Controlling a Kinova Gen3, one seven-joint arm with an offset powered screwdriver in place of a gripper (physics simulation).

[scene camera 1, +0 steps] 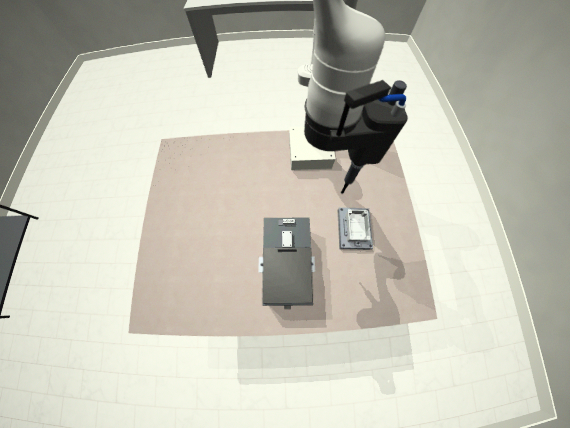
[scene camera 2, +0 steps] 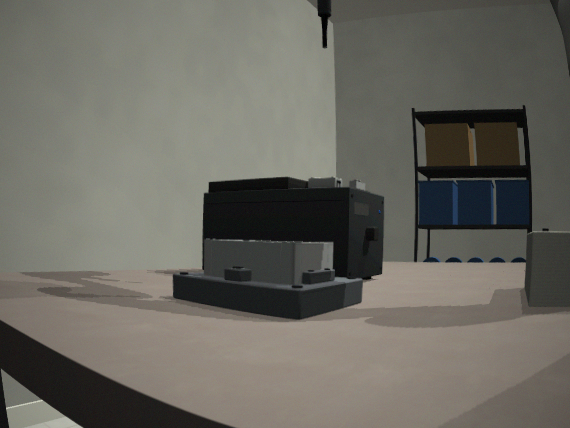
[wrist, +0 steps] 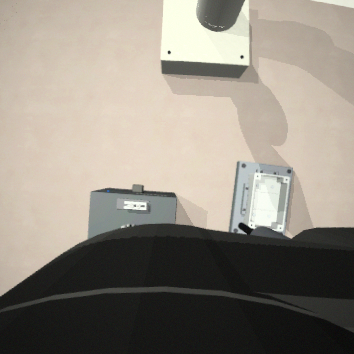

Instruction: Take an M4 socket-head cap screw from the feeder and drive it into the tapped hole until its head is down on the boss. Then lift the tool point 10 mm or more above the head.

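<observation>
The screwdriver tip [scene camera 1: 343, 192] [scene camera 2: 325, 46] [wrist: 242, 227] is a thin black bit, high above the table and apart from everything. In scene camera 1 it shows behind the fixture; no screw can be made out on it. The dark feeder box [scene camera 1: 287, 277] [scene camera 2: 275, 220] [wrist: 107, 215] has a small light block [scene camera 1: 287, 239] [scene camera 2: 322, 182] on top. A pale open housing [scene camera 1: 351, 227] [scene camera 2: 250, 257] [wrist: 254, 200] sits in a grey fixture plate [scene camera 1: 341, 239] [scene camera 2: 240, 296] [wrist: 240, 175] beside the feeder. The tapped hole and any screw are too small to tell.
A cream base block [scene camera 1: 312, 164] [scene camera 2: 550, 270] [wrist: 205, 67] stands on the pinkish table top [scene camera 1: 210, 200] [scene camera 2: 300, 360] [wrist: 75, 125] under the arm. A shelf rack [scene camera 2: 415, 150] with boxes and blue bins stands far behind. Arm shadows fall around the fixture.
</observation>
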